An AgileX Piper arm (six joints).
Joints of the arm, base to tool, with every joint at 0 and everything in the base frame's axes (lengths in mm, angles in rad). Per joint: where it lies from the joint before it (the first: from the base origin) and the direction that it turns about. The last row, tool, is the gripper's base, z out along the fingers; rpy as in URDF.
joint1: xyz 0 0 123 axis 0 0 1
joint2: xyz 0 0 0 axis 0 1 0
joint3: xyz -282.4 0 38.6 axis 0 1 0
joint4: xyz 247.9 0 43.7 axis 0.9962 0 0.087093
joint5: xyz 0 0 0 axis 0 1 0
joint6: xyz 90.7 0 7.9 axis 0.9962 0 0.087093
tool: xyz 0 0 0 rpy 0 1.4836 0
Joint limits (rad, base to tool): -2.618..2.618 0..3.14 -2.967..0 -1.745..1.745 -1.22..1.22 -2.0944..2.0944
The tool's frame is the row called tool.
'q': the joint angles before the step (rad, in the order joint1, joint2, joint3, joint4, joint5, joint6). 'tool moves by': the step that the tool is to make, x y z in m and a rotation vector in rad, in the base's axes. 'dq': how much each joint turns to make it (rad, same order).
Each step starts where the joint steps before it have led.
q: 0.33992 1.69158 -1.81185 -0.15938 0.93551 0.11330
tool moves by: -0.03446 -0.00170 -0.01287 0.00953 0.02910 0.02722
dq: 0.02461 -0.13071 0.20520 0.01269 -0.04978 0.01054
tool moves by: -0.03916 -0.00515 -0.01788 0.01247 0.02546 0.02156
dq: 0.02639 -0.14337 0.21866 0.00770 -0.05469 0.01947
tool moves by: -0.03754 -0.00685 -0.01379 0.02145 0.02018 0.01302
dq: 0.02595 -0.13358 0.17238 0.01057 -0.02655 0.02423
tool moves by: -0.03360 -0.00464 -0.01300 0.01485 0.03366 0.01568
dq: 0.03744 -0.11276 0.13120 0.00729 0.00851 0.02920
